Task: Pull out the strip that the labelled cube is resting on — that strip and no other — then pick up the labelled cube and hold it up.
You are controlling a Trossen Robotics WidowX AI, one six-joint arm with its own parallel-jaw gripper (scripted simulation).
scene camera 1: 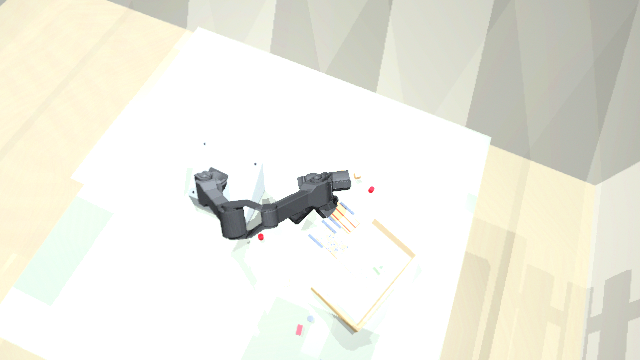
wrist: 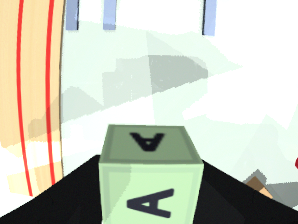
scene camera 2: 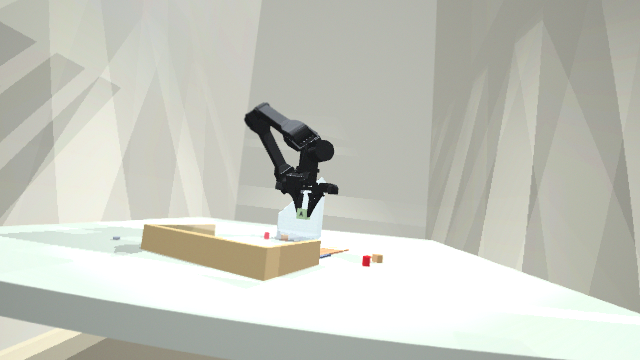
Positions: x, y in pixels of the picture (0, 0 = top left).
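Scene:
A labelled cube is carried by my gripper (scene camera 2: 303, 216).

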